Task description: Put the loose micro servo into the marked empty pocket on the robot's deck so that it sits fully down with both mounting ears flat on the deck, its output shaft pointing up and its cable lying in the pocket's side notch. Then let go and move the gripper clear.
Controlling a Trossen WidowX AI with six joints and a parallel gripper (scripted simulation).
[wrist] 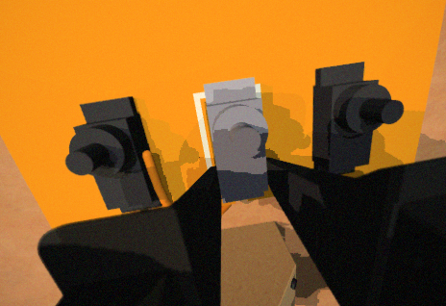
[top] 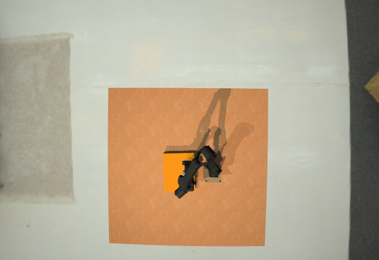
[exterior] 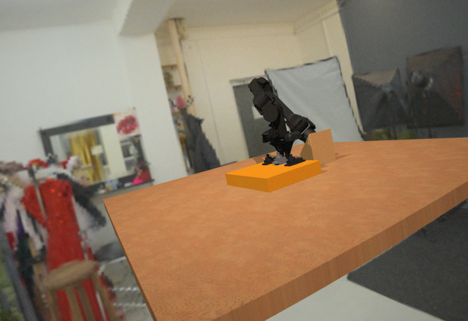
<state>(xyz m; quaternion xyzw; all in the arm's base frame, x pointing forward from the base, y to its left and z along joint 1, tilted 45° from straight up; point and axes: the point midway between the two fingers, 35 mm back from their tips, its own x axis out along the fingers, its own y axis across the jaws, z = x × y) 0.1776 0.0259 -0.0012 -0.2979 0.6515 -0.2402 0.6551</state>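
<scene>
The orange deck lies 120 mm ahead of my gripper tip, 40 mm below it and 10 mm to the left of it.
</scene>
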